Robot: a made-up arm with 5 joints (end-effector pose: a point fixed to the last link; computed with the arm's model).
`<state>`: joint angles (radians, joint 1 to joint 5).
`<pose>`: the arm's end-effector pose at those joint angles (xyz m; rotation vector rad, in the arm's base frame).
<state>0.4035 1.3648 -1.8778 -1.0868 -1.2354</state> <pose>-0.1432 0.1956 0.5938 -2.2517 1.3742 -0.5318</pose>
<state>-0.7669 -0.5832 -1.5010 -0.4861 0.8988</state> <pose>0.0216 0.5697 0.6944 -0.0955 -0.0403 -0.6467</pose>
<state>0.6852 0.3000 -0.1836 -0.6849 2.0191</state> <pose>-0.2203 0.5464 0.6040 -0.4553 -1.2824 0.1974</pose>
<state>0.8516 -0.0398 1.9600 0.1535 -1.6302</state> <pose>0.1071 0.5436 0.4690 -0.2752 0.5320 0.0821</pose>
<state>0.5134 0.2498 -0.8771 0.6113 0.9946</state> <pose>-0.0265 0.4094 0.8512 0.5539 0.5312 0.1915</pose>
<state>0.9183 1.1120 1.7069 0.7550 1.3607</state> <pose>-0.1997 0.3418 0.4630 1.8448 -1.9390 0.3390</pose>
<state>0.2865 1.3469 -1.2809 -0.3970 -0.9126</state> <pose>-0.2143 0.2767 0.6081 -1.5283 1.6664 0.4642</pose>
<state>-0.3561 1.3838 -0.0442 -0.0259 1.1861</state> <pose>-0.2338 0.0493 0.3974 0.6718 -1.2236 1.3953</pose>
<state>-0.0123 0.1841 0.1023 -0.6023 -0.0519</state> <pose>-0.0811 0.5333 0.5380 -0.1026 -0.1594 -0.3902</pose>
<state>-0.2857 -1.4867 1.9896 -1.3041 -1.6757</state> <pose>0.1439 0.2196 0.6827 1.0076 -1.3492 -1.1116</pose>
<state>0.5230 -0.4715 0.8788 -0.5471 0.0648</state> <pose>0.0964 0.5530 0.4788 -0.4041 -0.5669 -0.8626</pose>
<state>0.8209 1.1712 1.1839 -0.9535 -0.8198</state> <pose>-0.0390 0.4088 0.7249 0.7946 0.7376 0.0547</pose>
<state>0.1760 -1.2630 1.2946 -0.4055 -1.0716</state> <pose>0.2839 0.3220 0.5044 -0.0356 -0.2839 -1.4193</pose>
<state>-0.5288 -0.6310 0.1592 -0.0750 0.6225</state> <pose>0.0092 0.6008 0.5121 0.0205 -1.2477 -0.6829</pose>
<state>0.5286 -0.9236 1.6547 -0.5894 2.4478</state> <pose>0.3013 0.3174 0.2951 1.1534 2.1450 -0.4466</pose>
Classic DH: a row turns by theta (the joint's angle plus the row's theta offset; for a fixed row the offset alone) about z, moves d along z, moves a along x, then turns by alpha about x. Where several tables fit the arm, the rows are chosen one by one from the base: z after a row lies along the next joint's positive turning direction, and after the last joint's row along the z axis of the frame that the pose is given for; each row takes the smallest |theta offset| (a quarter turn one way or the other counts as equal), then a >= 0, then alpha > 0; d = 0 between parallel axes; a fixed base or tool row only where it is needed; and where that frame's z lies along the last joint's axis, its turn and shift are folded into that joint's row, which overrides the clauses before.
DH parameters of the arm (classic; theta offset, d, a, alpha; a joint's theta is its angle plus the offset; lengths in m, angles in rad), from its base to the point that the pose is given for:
base (fixed): 0.1251 0.5655 0.1215 -1.6943
joint 1: 0 0.2614 -0.0526 1.6943
joint 2: -0.0489 0.0241 -0.0118 1.4912
joint 3: -0.2976 -0.1379 -0.0469 -1.6265
joint 4: 0.0006 -0.1185 -0.062 1.7069
joint 5: 0.2967 -0.1488 0.0146 -1.5683
tool (fixed): -0.0532 0.1063 0 0

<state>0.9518 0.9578 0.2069 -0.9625 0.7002</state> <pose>-0.1434 0.4562 0.7678 -0.0954 -0.1165 -0.0397</pose>
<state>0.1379 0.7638 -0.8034 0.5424 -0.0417</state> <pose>-0.1655 0.3569 0.7362 -0.0115 1.1266 1.0626</pose>
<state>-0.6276 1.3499 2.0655 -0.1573 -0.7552</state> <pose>-0.1605 0.3018 0.3348 0.7909 -1.4565 1.6178</pose>
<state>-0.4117 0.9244 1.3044 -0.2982 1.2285</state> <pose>-0.1415 0.4082 0.2392 1.4132 -2.5185 0.3171</pose>
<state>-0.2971 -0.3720 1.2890 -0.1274 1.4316</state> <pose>0.1446 0.5517 0.3290 -0.2405 -3.0096 -0.2969</pose>
